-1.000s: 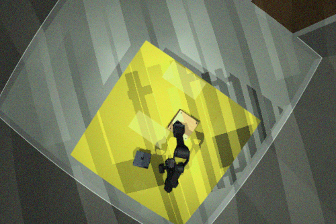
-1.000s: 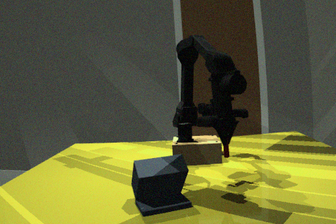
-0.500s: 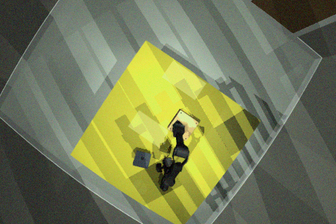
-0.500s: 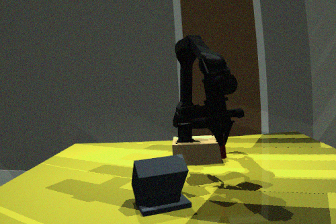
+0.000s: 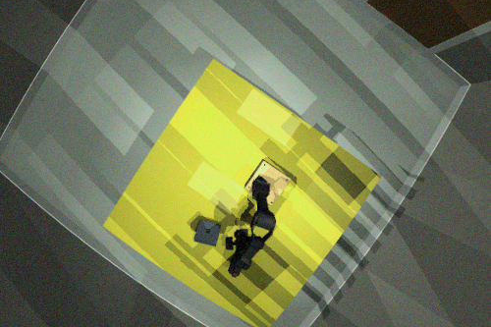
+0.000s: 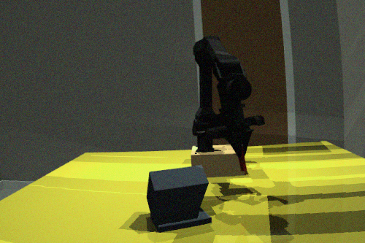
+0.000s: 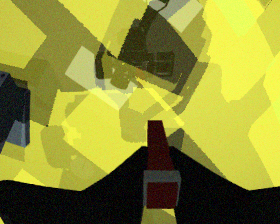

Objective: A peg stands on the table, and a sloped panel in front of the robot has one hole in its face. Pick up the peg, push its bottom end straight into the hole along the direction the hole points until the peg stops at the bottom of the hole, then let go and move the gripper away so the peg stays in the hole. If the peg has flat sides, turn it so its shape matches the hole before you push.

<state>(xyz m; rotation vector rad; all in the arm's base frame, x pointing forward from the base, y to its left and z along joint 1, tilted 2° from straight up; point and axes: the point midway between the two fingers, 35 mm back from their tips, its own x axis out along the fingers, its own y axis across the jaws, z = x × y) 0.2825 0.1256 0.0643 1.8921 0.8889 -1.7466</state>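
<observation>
The grey sloped panel is 15 cm ahead of my gripper tip, 16 cm to the right of it and 5 cm below it. The rest, counted from my gripper tip: square-sided peg: 2 cm above.
</observation>
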